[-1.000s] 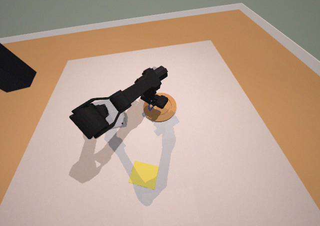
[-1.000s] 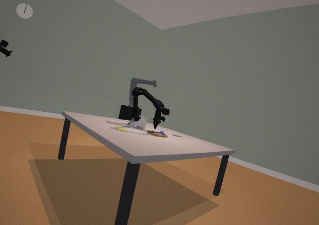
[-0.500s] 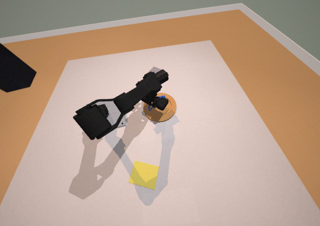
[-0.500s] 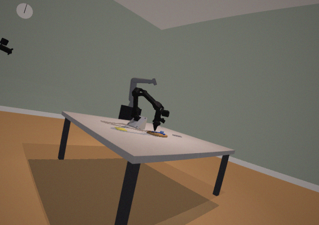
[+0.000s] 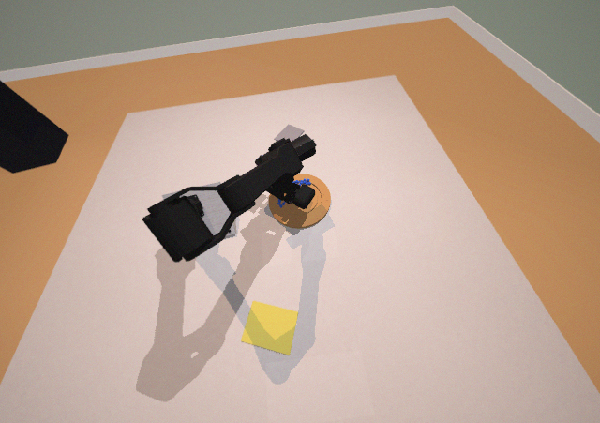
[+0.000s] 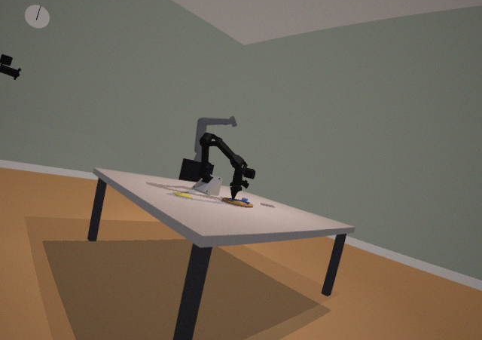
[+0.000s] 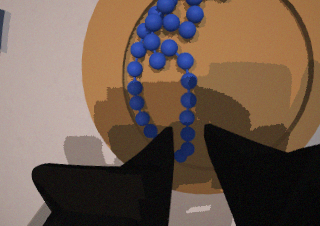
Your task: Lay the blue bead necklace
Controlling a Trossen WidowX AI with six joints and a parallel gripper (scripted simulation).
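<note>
Now: the round bead board 4 cm ahead of my gripper tip and 1 cm below it. The rest, counted from my gripper tip: yellow square patch: 32 cm to the right, 12 cm behind, 1 cm below; then flat grey tile: 31 cm to the left, 8 cm ahead, 1 cm below; then light blue cube: 20 cm to the left, 4 cm behind, 1 cm below.
</note>
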